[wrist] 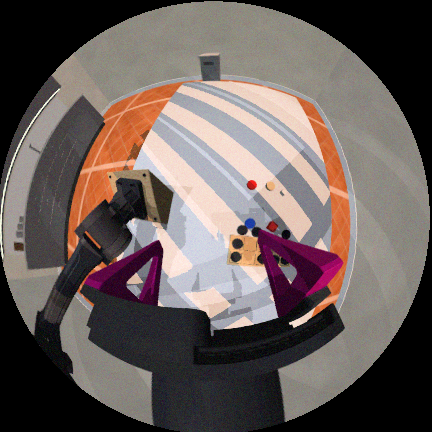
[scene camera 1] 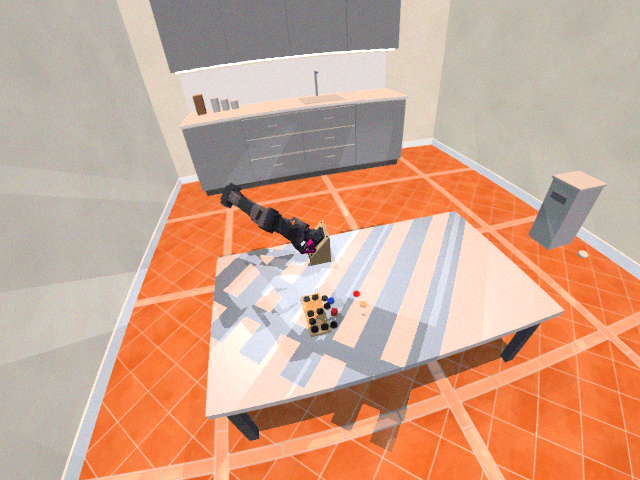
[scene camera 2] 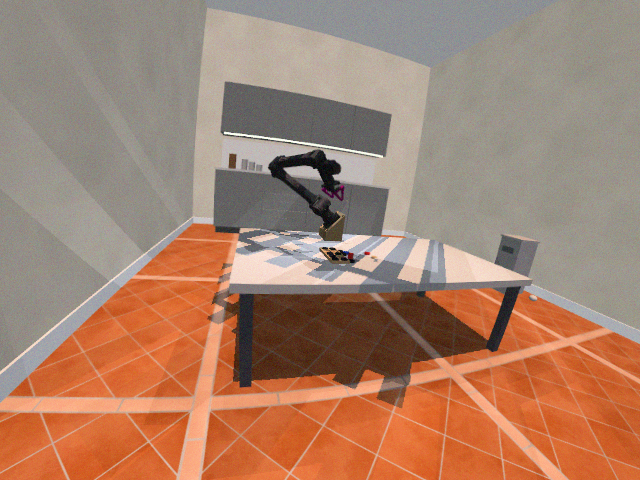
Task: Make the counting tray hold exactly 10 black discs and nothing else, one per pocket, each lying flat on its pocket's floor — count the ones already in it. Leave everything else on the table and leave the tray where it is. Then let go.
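The tan counting tray (scene camera 1: 311, 305) (scene camera 2: 338, 262) (wrist: 250, 244) lies on the table with several black discs in its pockets, including a far corner disc (scene camera 1: 306, 299) (wrist: 235, 256); some pockets show bare floor. Three black discs lie on the table along its right side: one (scene camera 1: 324, 298) (wrist: 242, 230) at the far end, a second (scene camera 1: 327, 305) (wrist: 256, 231) beside it, and a third (scene camera 1: 333, 324) (wrist: 286, 234) at the near end. My gripper (scene camera 1: 309, 246) (scene camera 2: 333, 192) (wrist: 208, 240) is open and empty, high above the table near the arm's base. Its right finger hides part of the tray in the wrist view.
A blue piece (scene camera 1: 330, 300) (wrist: 250, 223) and a dark red piece (scene camera 1: 334, 311) (wrist: 272, 226) stand close beside the tray. Farther right lie a red disc (scene camera 1: 356, 293) (wrist: 251, 184), a tan disc (scene camera 1: 362, 304) (wrist: 270, 186) and a tiny pale piece (scene camera 1: 363, 314) (wrist: 282, 192).
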